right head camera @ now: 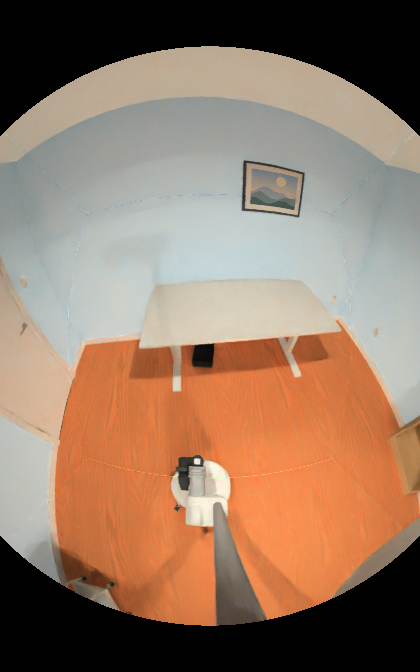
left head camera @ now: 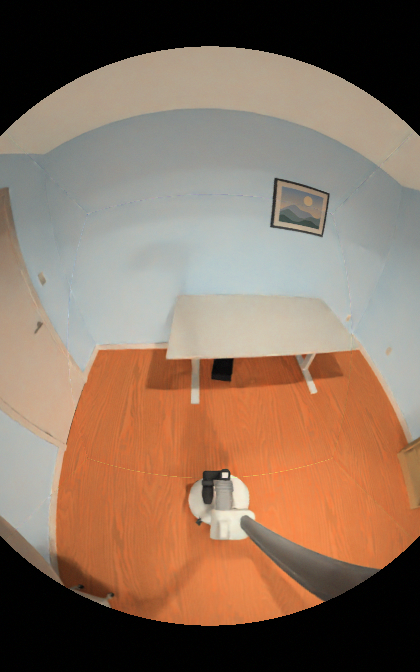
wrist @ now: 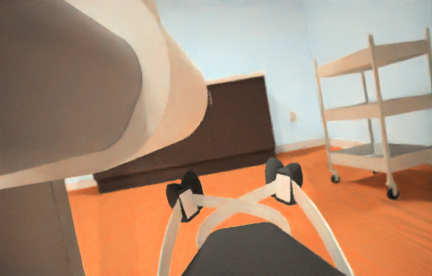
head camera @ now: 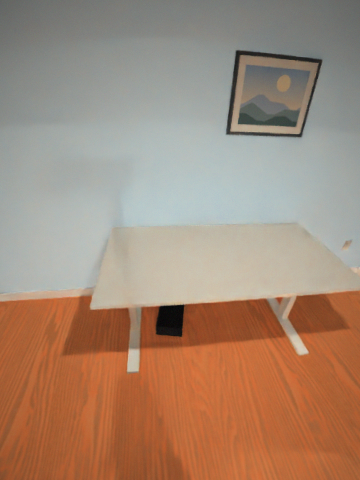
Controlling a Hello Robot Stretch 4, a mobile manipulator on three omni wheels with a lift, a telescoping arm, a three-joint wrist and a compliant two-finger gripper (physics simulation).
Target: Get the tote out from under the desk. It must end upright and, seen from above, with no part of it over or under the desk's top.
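Places are measured from the robot's base along level axes (x left, y ahead, z down), in millimetres.
Pixels of known places: gripper, between the fingertips: (left head camera: 207,525) (wrist: 233,179).
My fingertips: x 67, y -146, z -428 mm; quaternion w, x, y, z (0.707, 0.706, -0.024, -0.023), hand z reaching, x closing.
Observation:
Behind a point stands the place of what it marks.
The black tote (head camera: 170,322) {z 25, x 14, y 1257 mm} (left head camera: 222,370) {z 26, x 7, y 1258 mm} (right head camera: 203,356) {z 25, x 10, y 1265 mm} is on the floor under the desk, just right of the desk's left leg. Its front end shows past the front edge of the top in these views; its rear is hidden by the top. The pale desk (head camera: 215,265) {z -692, x -252, y 1127 mm} (left head camera: 255,327) {z -692, x -201, y 1123 mm} (right head camera: 235,312) {z -692, x -253, y 1122 mm} stands against the blue wall. My gripper (wrist: 233,179) {z -428, x 67, y -146 mm} is open in the wrist view, its two dark fingertips well apart with nothing between them. It is far from the tote, which does not show in the wrist view.
The desk's left foot (head camera: 133,352) and right foot (head camera: 292,337) reach forward on the floor. A wooden shelf unit (left head camera: 407,467) {z -65, x -2040, y -216 mm} (right head camera: 402,457) {z -72, x -2077, y -297 mm} stands at the right. The wrist view shows a dark cabinet (wrist: 240,120) {z -449, x 83, y -2548 mm} and a three-tier cart (wrist: 377,95) {z -473, x 722, y -1206 mm} on wheels. A door (left head camera: 30,360) {z -754, x 1524, y 549 mm} is at the left.

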